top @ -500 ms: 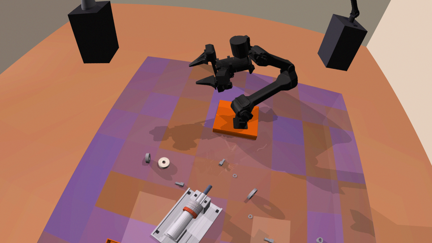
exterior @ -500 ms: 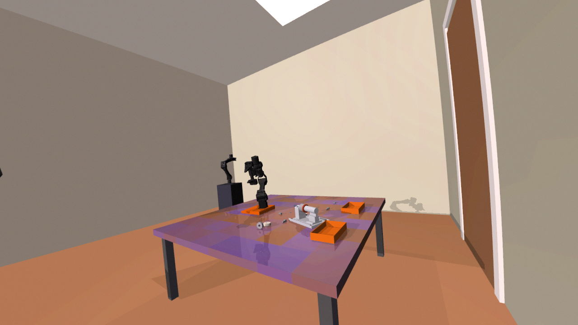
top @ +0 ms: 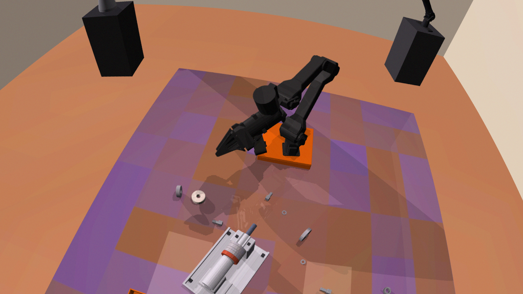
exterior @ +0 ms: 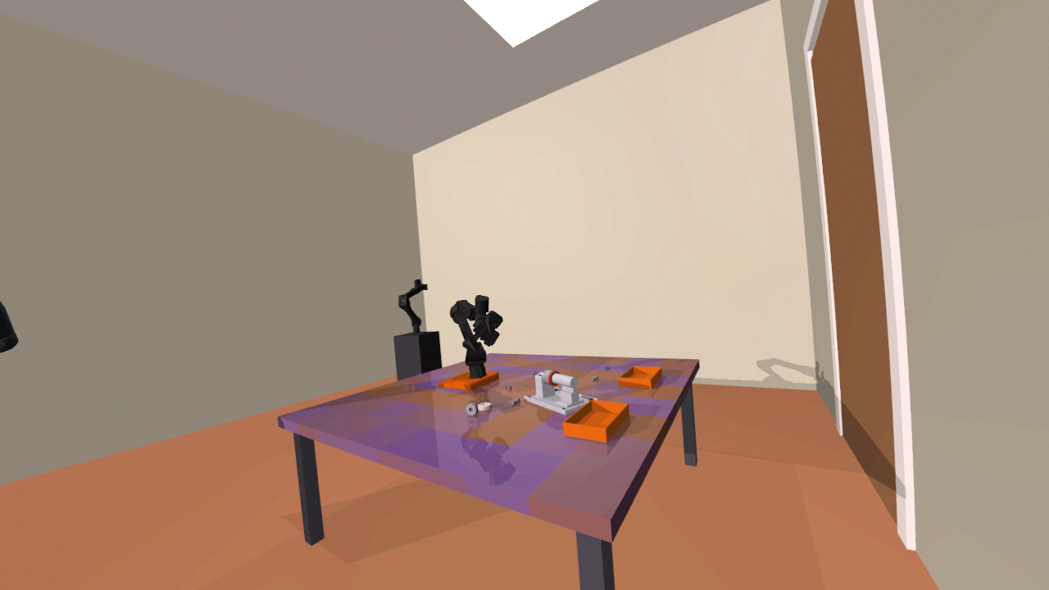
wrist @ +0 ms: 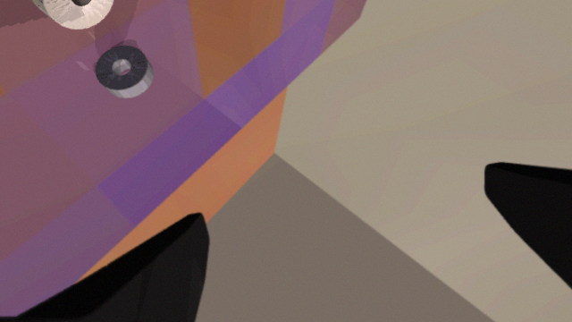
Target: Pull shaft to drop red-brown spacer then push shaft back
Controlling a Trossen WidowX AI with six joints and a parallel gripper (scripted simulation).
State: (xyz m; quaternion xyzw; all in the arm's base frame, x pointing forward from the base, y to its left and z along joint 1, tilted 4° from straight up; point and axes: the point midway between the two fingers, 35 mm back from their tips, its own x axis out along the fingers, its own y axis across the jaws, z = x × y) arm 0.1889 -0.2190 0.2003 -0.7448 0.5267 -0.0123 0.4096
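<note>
The blue-grey shaft lies 220 mm ahead of my gripper tip, 70 mm to the left of it and 140 mm below it. Also, from my gripper tip: red-brown spacer (250 mm ahead, 50 mm to the left, 140 mm below).
</note>
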